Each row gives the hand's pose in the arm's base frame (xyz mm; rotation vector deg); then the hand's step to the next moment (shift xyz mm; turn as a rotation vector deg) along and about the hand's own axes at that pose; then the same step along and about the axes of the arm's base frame.
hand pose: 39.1 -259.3 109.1 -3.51 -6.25 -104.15
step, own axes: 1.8 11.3 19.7 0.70 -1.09 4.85
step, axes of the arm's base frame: 10.2 -2.4 20.2 -1.31 0.11 4.85
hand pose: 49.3 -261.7 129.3 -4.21 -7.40 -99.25
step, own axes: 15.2 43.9 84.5 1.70 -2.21 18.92
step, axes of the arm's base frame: 38.7 -11.1 87.6 -2.92 1.11 18.87
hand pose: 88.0 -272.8 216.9 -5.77 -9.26 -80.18
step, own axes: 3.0 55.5 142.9 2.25 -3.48 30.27
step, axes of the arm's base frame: 47.5 30.2 142.6 -4.68 2.25 30.11
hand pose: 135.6 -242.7 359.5 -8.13 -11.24 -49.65
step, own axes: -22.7 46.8 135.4 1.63 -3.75 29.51
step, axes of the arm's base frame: 6.2 74.2 124.4 -5.19 2.38 29.24
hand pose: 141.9 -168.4 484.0 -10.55 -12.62 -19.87
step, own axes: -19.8 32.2 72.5 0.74 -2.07 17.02
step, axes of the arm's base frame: -19.9 51.6 60.2 -3.15 1.52 16.80
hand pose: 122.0 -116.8 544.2 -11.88 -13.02 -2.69
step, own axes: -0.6 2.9 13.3 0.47 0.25 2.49
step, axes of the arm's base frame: -3.3 5.6 12.0 -0.07 0.75 2.43
